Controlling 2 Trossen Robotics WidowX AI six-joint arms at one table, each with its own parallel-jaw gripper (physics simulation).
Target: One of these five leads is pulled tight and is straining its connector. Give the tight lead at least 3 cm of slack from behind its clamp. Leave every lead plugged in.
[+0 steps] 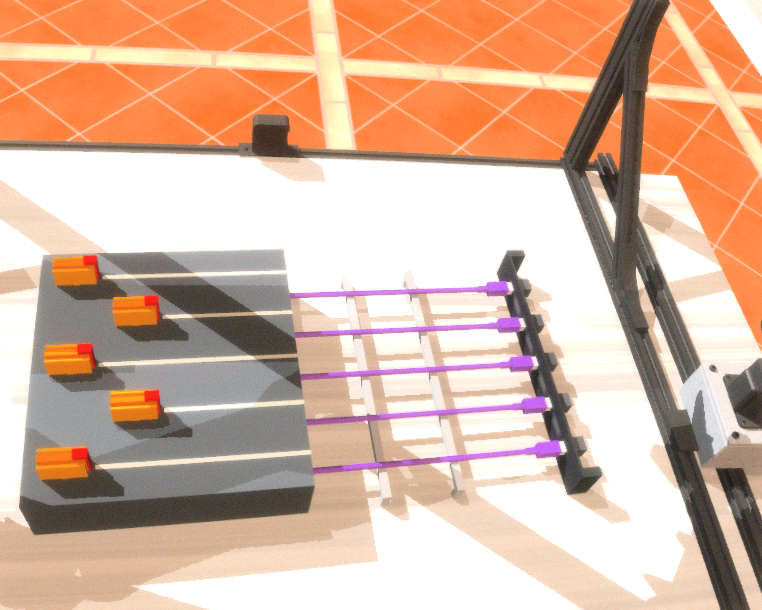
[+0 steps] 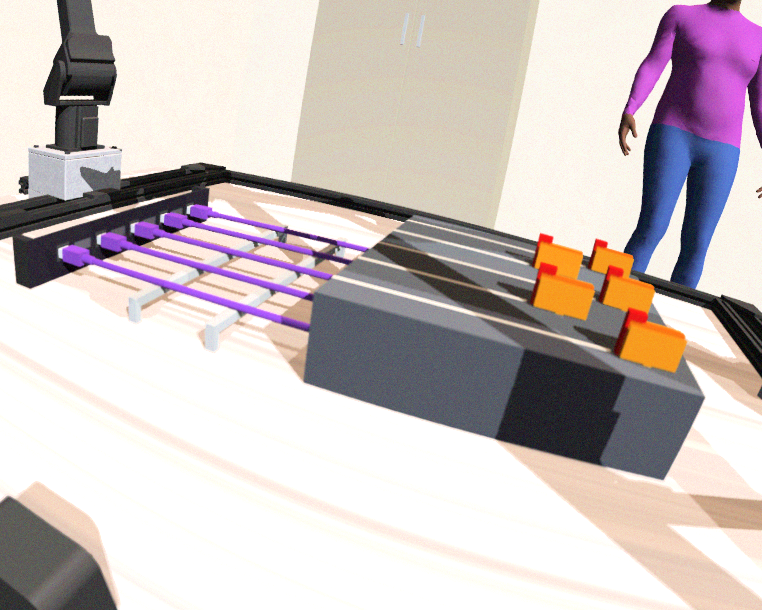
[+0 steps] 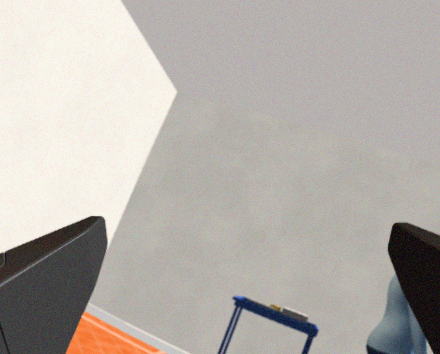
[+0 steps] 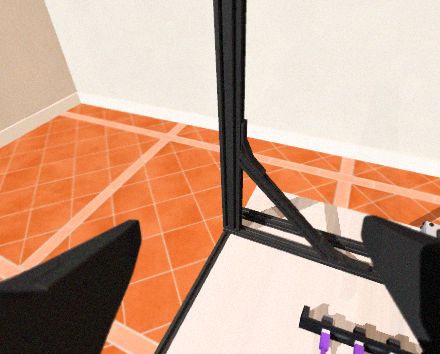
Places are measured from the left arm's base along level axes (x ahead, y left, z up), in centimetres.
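Where they show: left gripper, fingertip midpoint: (image 3: pixel 250 234); right gripper, fingertip midpoint: (image 4: pixel 250 228); left arm's base at its link origin: (image 1: pixel 755 402) (image 2: pixel 75 147).
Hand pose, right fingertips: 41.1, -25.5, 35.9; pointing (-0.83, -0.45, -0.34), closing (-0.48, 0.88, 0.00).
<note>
Each offset is from my right fingertips to the top centre of the thing, as dx, dy, dz. "pt": to the spot under its first point.
Five purple leads @(pt -3.7, +19.8, -41.1) (image 1: pixel 405 369) (image 2: pixel 227 251) run side by side from the grey block @(+20.5, +22.7, -37.2) (image 1: pixel 197 490) (image 2: pixel 415 357) to plugs in the dark socket strip (image 1: pixel 544 375) (image 4: pixel 341 331). All five look straight, and I cannot tell which is tighter. Orange clamps @(pt +23.8, +18.6, -34.8) (image 1: pixel 135 310) (image 2: pixel 561 294) sit staggered on top of the block, each on a white lead. My left gripper (image 3: pixel 250 234) is open and empty and faces a wall, away from the table. My right gripper (image 4: pixel 250 228) is open and empty, high over the table corner beyond the socket strip.
Two white guide bars (image 1: pixel 367 387) (image 2: pixel 167 291) cross under the purple leads. A black frame post with a brace (image 1: pixel 629 182) (image 4: pixel 229 105) stands at the table corner. A small dark box (image 1: pixel 270 133) sits on the back edge. A person (image 2: pixel 659 121) stands beyond the table.
</note>
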